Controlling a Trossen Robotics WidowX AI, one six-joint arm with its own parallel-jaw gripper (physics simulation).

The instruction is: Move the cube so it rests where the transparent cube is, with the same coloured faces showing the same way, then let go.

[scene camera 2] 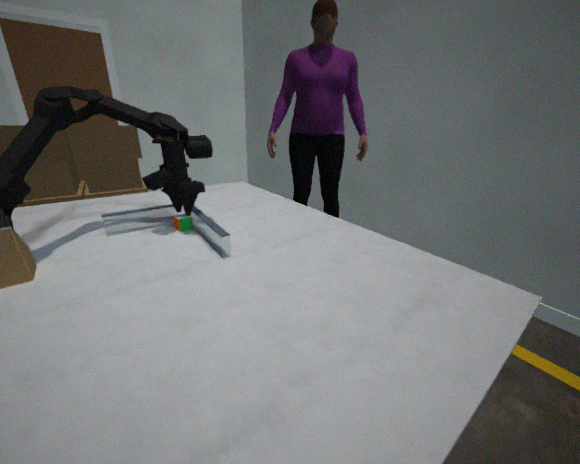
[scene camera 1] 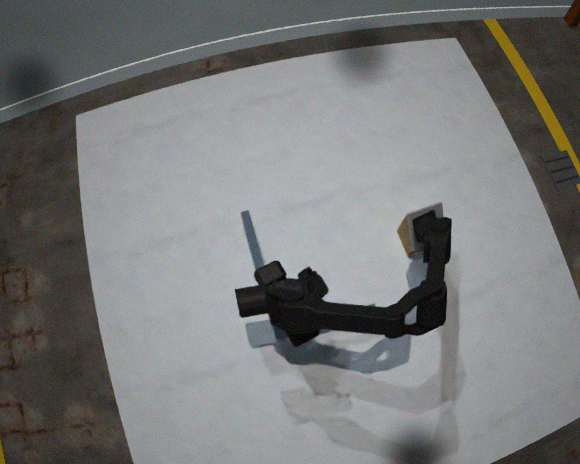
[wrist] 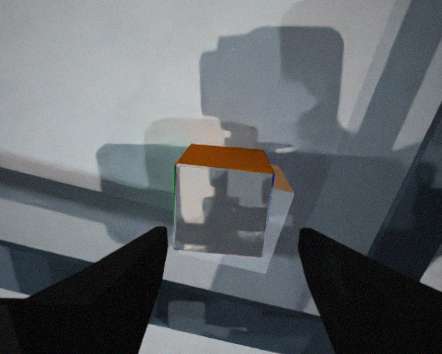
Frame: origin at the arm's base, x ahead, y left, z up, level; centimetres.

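Seen in the pictures: gripper, fingertip midpoint: (scene camera 2: 183, 213) (wrist: 233, 237); arm's base at its link origin: (scene camera 1: 425, 225).
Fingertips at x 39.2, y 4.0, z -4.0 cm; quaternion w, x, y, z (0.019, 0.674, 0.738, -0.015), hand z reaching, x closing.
Note:
Offsets run from my fingertips to a thing's top centre. Level surfaces: height alone.
The cube @(dx -0.8, dy -0.6, dz -0.4 cm) (scene camera 2: 184, 223) (wrist: 223, 210) stands on the table inside the corner of a low L-shaped wall. The wrist view shows its pale grey top, an orange side, and thin green left and blue right edges; scene camera 2 shows green and orange sides. The transparent cube @(dx -0.3, dy +0.0, dz -0.4 cm) (wrist: 280, 216) shows as a pale, slightly turned shape overlapping the cube's right and lower edges, with a faint orange side. My gripper (scene camera 2: 183, 212) (wrist: 233, 237) is open and empty, pointing down just above the cube, fingertips apart on either side of its lower part in the wrist view. The arm hides both cubes in scene camera 1.
The low wall (scene camera 1: 252, 240) (scene camera 2: 212, 225) (wrist: 240, 302) has two arms meeting near the cube; one runs close beside it. The robot's base stands on a brown block (scene camera 1: 406, 237) (scene camera 2: 15, 260) on the white table @(dz -4.4 cm) (scene camera 1: 225, 140) (scene camera 2: 300, 325). A person in purple (scene camera 2: 320, 95) stands beyond the table.

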